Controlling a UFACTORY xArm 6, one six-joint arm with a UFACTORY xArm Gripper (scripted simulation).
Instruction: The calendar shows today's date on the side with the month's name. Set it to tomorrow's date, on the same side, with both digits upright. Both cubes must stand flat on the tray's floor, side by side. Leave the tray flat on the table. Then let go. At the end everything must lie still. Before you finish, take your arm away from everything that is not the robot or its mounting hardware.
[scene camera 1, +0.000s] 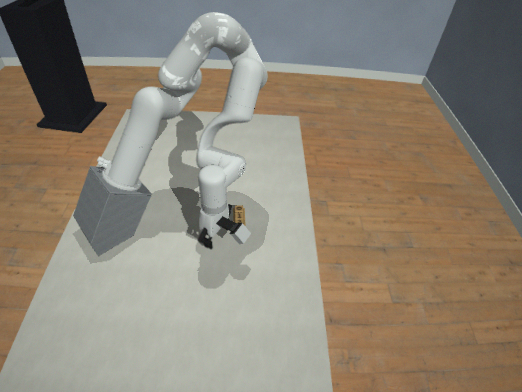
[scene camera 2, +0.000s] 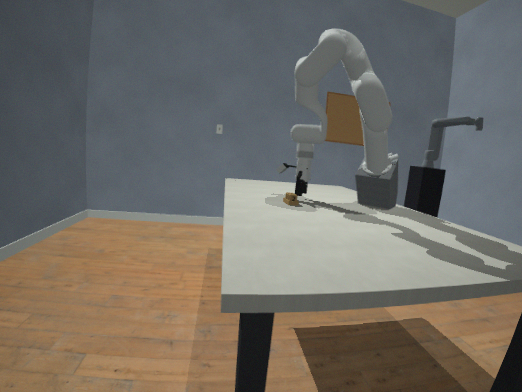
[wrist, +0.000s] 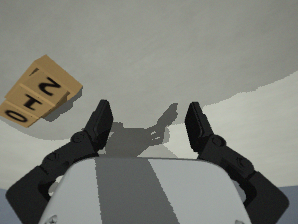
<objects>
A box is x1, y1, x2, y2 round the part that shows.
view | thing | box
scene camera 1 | gripper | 197, 202, 250, 248
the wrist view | gripper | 5, 100, 288, 223
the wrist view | wooden calendar tray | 5, 55, 81, 117
</objects>
